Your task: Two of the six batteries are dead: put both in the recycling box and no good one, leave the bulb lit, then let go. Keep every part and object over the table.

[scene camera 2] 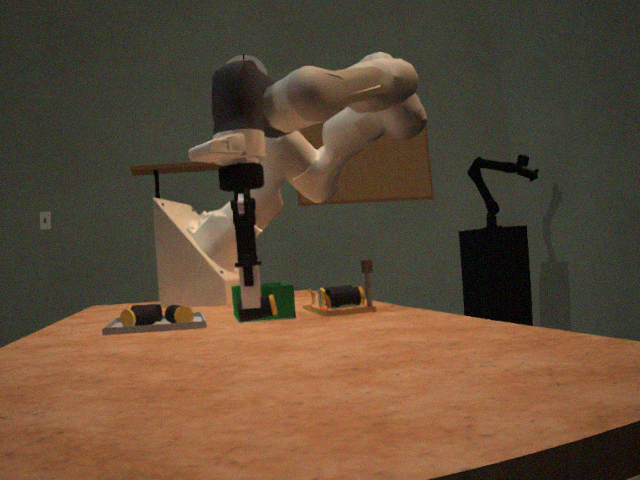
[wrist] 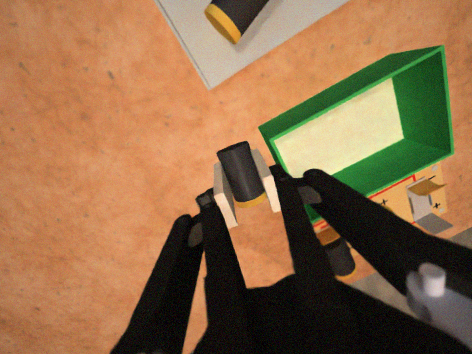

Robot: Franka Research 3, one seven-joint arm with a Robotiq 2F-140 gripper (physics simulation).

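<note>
My gripper (scene camera 2: pixel 251 303) (wrist: pixel 240 169) is shut on a black battery with a yellow end (scene camera 2: pixel 260 312) (wrist: pixel 242 172). It holds the battery low, outside the green box (scene camera 2: pixel 282 298) (wrist: pixel 429 100) and beside its near end. The visible cream floor of the box holds no battery. Two batteries (scene camera 2: pixel 142 314) (scene camera 2: pixel 179 313) lie on the grey tray (scene camera 2: pixel 155 328) (wrist: pixel 200 55); one battery (wrist: pixel 244 12) shows there in the wrist view. The circuit board (scene camera 2: pixel 338 311) (wrist: pixel 396 198) bears a battery (scene camera 2: pixel 343 296) (wrist: pixel 342 258) and has an empty holder. I cannot tell whether the bulb is lit.
A thin post with a brown block (scene camera 2: pixel 366 266) stands at the circuit board, right of the green box in the scene view. The grey tray is at the left of the wooden table (scene camera 2: pixel 320 392). A black stand (scene camera 2: pixel 496 273) with a small arm is behind the table.
</note>
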